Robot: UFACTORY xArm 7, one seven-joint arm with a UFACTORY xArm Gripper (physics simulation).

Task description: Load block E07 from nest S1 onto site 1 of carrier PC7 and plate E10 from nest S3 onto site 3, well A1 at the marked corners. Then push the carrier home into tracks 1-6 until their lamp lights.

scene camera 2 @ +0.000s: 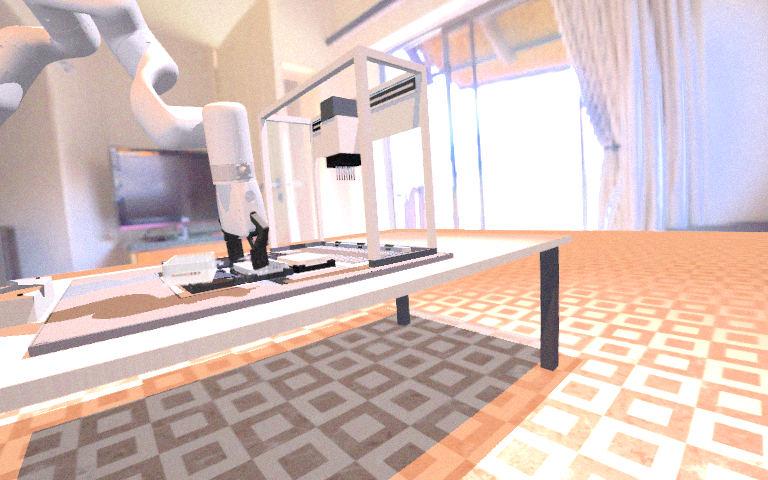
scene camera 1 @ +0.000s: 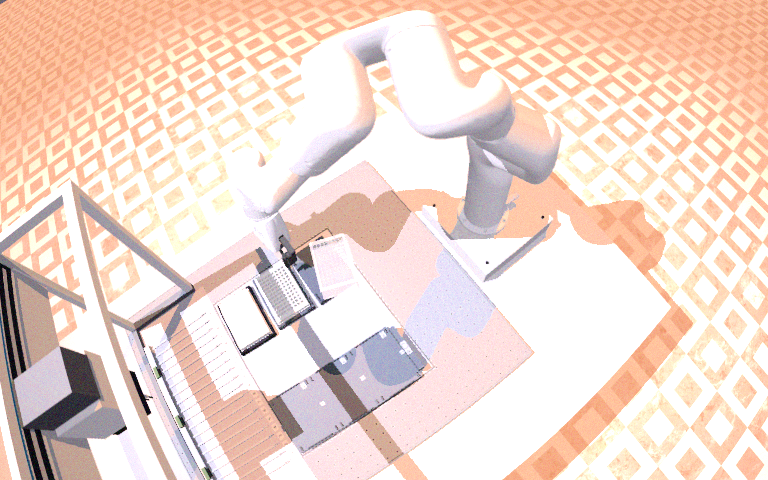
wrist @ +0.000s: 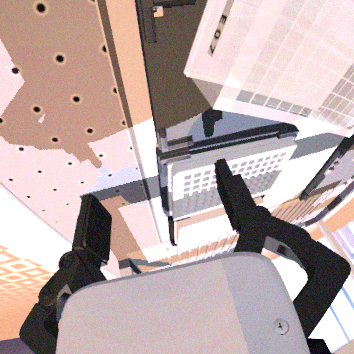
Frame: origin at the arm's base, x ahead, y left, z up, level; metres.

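Seen in the pictures: gripper, fingertip midpoint: (scene camera 2: 248,263) (scene camera 1: 280,252) (wrist: 157,189); arm's base at its link origin: (scene camera 1: 483,212).
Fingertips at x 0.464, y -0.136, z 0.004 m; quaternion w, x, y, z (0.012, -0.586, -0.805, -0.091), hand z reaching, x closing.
Note:
Pixels of each thing's top centre, then the offset from my fingertips to it. "spot": a spot on its surface instead.
- Block E07 at its top centre: (scene camera 1: 332,261) (scene camera 2: 189,256) dx -0.100, dy +0.089, dz +0.019 m
- flat white plate at its top centre: (wrist: 218,227) (scene camera 1: 242,317) (scene camera 2: 302,256) dx +0.145, dy +0.101, dz -0.015 m
- grey carrier at its top centre: (scene camera 1: 343,388) (scene camera 2: 227,254) dx +0.003, dy +0.346, dz -0.011 m
- head with thin tips, surface spot: (scene camera 2: 344,164) spot: dx +0.332, dy +0.213, dz +0.221 m
Block E07 (scene camera 1: 334,263) (scene camera 2: 188,268) (wrist: 280,60) is a pale, clear-sided block lying askew over the nest at one end of the row; its label reads in the wrist view. A white plate with a grid of wells (scene camera 1: 283,291) (wrist: 227,175) sits in the middle nest. A flat white plate (scene camera 1: 243,319) (scene camera 2: 308,259) sits in the third nest; I cannot read its label. My gripper (scene camera 1: 288,251) (scene camera 2: 247,261) (wrist: 157,189) is open and empty, low at the outer end of the middle nest. The grey carrier (scene camera 1: 378,389) lies across from the nests, without a plate on it.
Parallel tracks (scene camera 1: 218,362) run beside the third nest, with a rail bearing small green parts (scene camera 1: 180,421) at their far end. A white gantry frame (scene camera 1: 93,271) (scene camera 2: 365,169) stands over that side and carries a head with thin tips (scene camera 2: 344,164). Several pale corner marks show on the carrier.

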